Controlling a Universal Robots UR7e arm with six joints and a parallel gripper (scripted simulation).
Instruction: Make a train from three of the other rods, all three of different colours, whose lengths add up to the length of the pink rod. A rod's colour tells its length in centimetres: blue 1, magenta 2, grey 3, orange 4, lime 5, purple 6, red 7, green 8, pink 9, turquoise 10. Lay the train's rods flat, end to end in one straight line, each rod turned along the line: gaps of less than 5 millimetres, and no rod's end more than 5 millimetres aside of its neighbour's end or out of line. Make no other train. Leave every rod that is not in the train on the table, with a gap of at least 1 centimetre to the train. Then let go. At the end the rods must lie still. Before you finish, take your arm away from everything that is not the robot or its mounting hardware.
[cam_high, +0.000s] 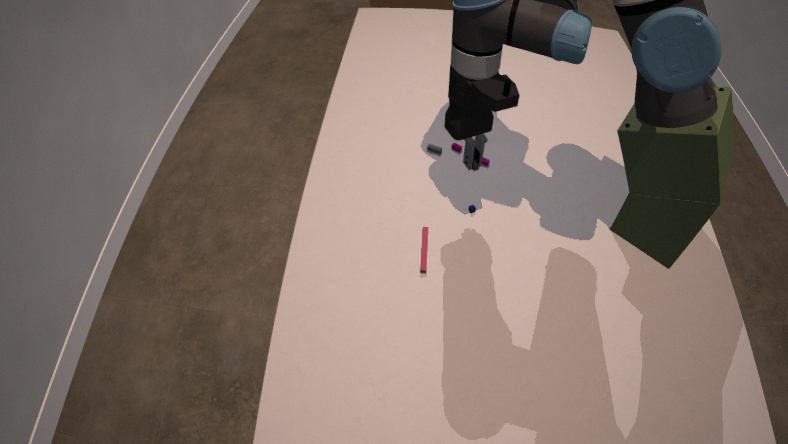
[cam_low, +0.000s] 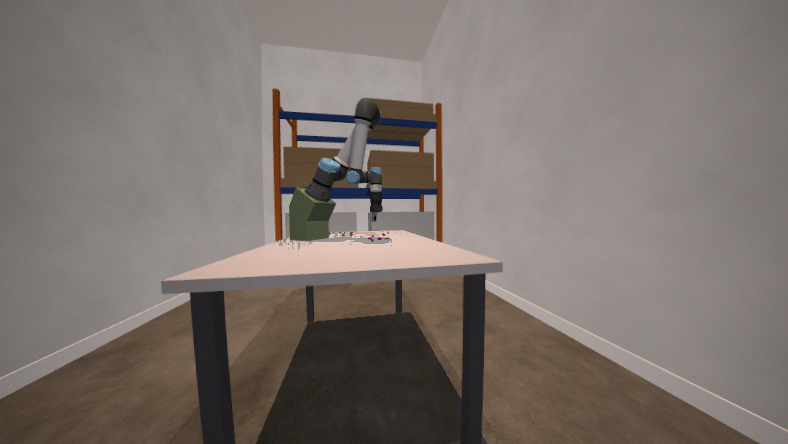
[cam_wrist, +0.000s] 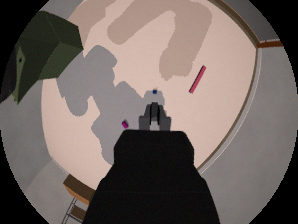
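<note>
My gripper is now 10 mm past the blue rod, 20 mm to the right of it and 120 mm above it. From my hand the other things lie so: lime rod 20 mm behind, 190 mm to the right, 120 mm below; pink rod 70 mm ahead, 120 mm to the left, 120 mm below; magenta rod 30 mm behind, 110 mm to the right, 120 mm below.
</note>
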